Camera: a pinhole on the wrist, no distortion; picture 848 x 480 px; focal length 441.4 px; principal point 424.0 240.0 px. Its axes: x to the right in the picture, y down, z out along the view. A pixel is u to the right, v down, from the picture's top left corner.
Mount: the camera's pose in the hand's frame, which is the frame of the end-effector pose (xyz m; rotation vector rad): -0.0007 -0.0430 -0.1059 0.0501 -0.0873 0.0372
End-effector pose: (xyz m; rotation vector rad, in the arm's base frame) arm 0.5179 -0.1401 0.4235 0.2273 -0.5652 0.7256
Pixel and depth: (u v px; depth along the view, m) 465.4 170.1 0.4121
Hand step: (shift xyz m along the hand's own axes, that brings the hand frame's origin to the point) 0.0048 -0.1281 0.3044
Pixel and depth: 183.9 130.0 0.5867
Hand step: -0.3632 -0.2304 0.4427
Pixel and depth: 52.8 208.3 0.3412
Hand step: -0.3148 -0.0951 0.2071
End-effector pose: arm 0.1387 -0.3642 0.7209 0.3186 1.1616 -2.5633
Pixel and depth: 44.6 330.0 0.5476
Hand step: -0.5209 0.0237 0.4029
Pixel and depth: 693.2 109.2 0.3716
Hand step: 0.1972 -0.1642 0.2784
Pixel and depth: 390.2 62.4 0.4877
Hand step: -0.0722 -0.2653 0.3665
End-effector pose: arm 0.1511 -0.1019 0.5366 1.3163 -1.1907 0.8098
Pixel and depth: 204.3 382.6 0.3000
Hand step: -0.1790 0.0330 0.1841
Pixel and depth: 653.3 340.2 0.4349
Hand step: 0.1828 0.0410 0.3515
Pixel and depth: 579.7 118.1 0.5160
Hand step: 0.1416 -0.2055 0.4166
